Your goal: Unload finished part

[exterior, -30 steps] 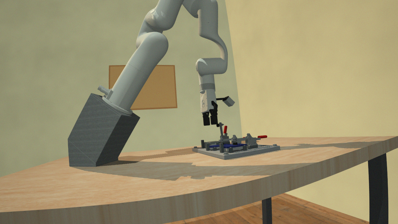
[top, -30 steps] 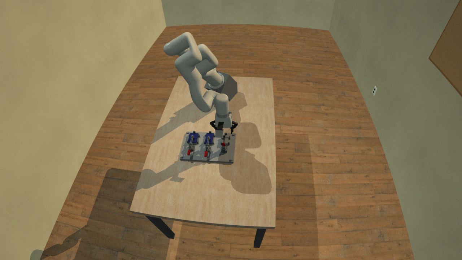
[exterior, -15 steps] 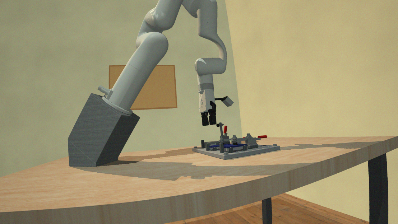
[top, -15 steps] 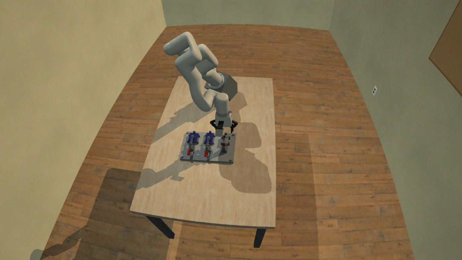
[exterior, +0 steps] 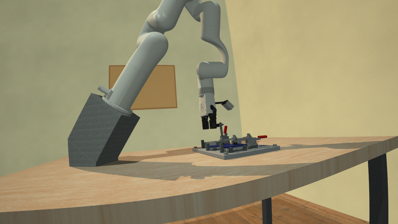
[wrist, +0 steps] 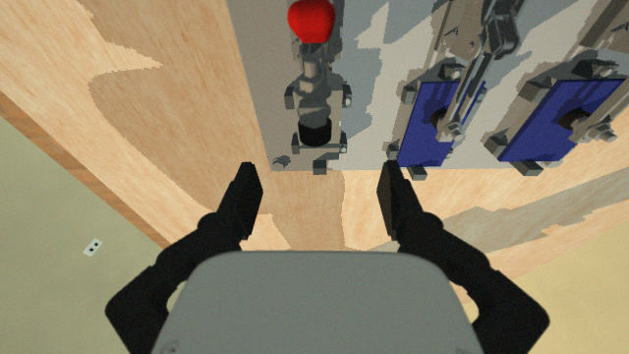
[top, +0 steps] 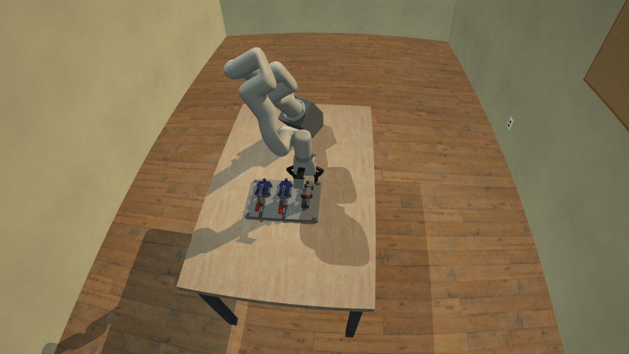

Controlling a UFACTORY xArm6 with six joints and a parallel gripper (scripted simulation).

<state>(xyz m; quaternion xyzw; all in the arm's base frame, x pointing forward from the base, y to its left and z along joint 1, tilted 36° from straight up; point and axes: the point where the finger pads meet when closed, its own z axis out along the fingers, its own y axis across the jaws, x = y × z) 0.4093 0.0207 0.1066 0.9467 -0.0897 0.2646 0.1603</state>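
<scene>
My hand is 80 mm above the grey part and 10 mm past it. Round my hand: fixture plate (120 mm to the right, 100 mm below, 10 mm ahead); blank (210 mm to the right, 80 mm below, 70 mm behind).
</scene>
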